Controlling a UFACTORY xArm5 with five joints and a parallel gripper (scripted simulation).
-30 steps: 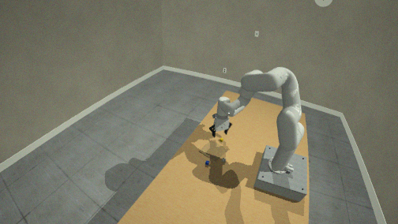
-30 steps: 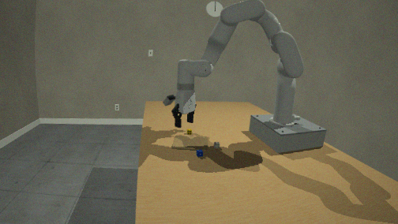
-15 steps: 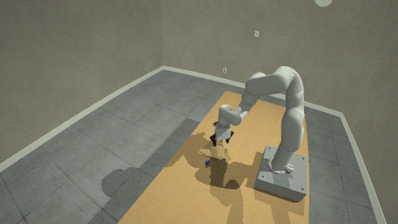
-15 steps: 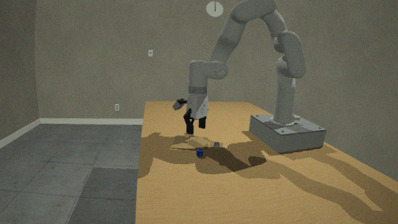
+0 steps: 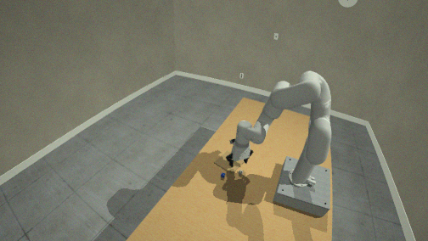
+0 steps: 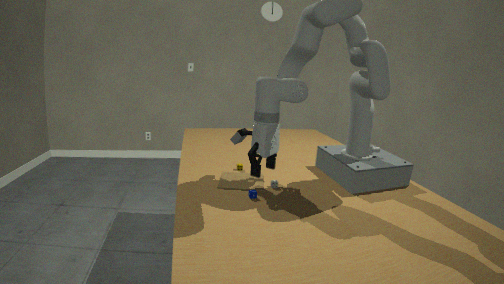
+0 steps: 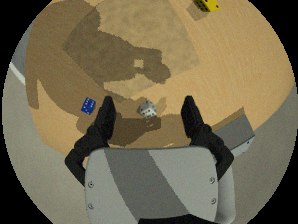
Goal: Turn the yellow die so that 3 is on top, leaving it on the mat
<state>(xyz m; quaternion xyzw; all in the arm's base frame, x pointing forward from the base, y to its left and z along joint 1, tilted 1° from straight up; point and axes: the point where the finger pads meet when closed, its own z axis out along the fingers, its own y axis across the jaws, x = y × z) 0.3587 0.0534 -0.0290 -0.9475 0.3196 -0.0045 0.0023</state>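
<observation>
The grey die is 4 cm below my hand, 3 cm to the left of it and 3 cm behind it. Also, from my hand: blue die (10 cm to the left, 4 cm below, 4 cm ahead); yellow die (13 cm to the right, 7 cm ahead, 4 cm below); tan mat (7 cm ahead, 5 cm below, 2 cm to the right).
</observation>
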